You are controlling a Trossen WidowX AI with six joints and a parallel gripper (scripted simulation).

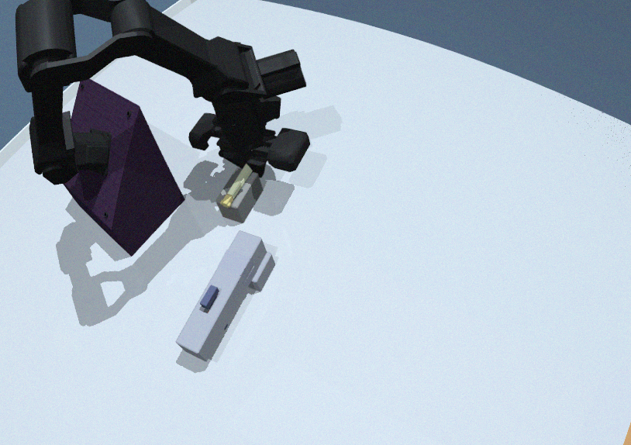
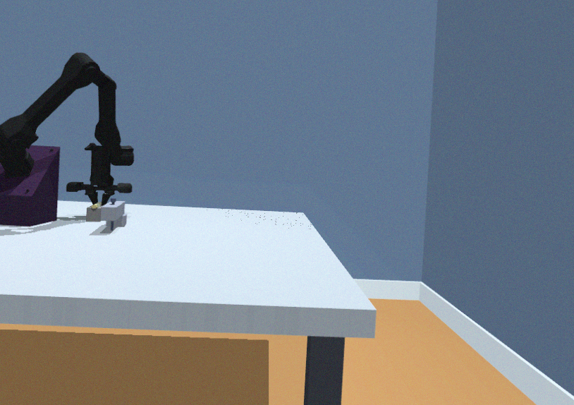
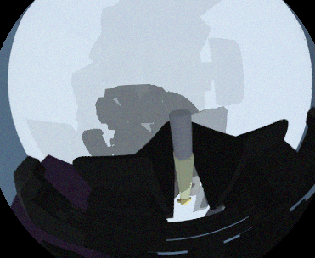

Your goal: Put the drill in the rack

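Right now my gripper tip is 4 cm to the left of the drill and 3 cm below it. The rest, counted from my gripper tip: grey rack (5 cm to the right, 1 cm above); blue key (9 cm ahead, 24 cm to the right, 4 cm above); long housing (9 cm ahead, 21 cm to the right, 3 cm above).
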